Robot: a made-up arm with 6 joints.
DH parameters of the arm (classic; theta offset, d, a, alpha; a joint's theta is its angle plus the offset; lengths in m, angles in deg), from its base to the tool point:
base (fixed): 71.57 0 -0.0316 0
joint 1: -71.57 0.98 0.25 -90
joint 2: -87.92 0 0.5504 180
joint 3: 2.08 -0.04 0.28 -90
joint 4: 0 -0.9 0.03 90
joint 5: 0 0.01 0.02 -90
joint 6: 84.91 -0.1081 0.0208 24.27
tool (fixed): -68.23 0.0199 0 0
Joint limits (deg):
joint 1: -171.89..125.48
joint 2: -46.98..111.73
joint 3: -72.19..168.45
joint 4: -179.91..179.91
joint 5: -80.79..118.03
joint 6: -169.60..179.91
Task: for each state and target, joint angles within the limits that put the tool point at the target. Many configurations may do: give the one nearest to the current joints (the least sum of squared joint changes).
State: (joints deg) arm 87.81 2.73 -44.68 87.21 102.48 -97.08
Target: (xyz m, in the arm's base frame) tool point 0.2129 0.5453 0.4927
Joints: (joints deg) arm 54.77 39.20 -71.87 86.09 100.34 -97.73
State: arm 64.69 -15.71 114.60 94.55 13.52 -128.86
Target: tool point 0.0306 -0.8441 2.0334
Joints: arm 100.89 -20.44 111.27 93.09 8.86 -129.82
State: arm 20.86 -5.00 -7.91 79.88 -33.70 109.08
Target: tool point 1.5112 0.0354 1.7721
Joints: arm 1.26 31.61 34.39 80.82 -22.81 111.55
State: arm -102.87 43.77 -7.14 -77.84 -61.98 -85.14
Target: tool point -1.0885 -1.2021 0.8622
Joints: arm -134.77 49.97 8.60 -77.99 -57.56 -84.24
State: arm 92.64 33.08 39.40 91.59 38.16 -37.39
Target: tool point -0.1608 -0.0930 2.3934
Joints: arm 101.15 -34.85 39.56 107.80 54.63 -35.41
